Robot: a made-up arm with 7 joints.
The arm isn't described. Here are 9 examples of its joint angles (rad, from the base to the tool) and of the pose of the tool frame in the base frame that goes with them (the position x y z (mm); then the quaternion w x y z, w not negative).
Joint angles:
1: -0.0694 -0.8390 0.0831 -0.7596 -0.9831 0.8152 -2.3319
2: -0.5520 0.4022 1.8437 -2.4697 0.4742 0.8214 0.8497
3: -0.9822 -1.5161 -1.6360 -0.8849 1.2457 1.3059 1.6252
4: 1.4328 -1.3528 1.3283 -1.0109 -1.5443 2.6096 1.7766
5: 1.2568 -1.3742 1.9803 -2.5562 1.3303 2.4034 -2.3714
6: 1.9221 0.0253 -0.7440 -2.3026 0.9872 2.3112 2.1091
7: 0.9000 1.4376 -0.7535 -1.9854 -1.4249 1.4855 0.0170
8: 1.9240 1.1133 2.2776 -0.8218 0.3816 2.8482 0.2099
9: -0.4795 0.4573 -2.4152 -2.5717 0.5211 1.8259 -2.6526
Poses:
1: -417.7 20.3 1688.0 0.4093 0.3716 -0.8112 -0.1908
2: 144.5 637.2 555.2 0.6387 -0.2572 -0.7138 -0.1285
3: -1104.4 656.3 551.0 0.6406 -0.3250 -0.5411 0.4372
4: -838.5 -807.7 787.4 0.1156 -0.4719 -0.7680 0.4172
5: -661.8 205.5 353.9 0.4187 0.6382 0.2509 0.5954
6: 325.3 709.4 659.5 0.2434 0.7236 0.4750 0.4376
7: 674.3 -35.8 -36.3 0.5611 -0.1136 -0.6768 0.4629
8: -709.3 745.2 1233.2 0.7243 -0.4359 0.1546 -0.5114
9: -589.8 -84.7 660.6 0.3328 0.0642 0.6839 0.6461
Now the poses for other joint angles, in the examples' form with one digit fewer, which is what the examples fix.
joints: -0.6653 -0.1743 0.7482 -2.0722 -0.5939 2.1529 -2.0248
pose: 830 185 901 0.771 0.474 -0.422 -0.064
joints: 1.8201 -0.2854 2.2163 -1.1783 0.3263 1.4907 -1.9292
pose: -497 -844 1246 0.090 0.075 0.757 0.643
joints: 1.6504 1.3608 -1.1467 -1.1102 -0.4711 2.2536 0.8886
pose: 486 1110 386 0.212 -0.569 0.761 0.229
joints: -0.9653 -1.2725 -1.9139 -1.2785 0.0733 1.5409 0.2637
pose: -1093 348 484 0.950 0.185 -0.223 0.115
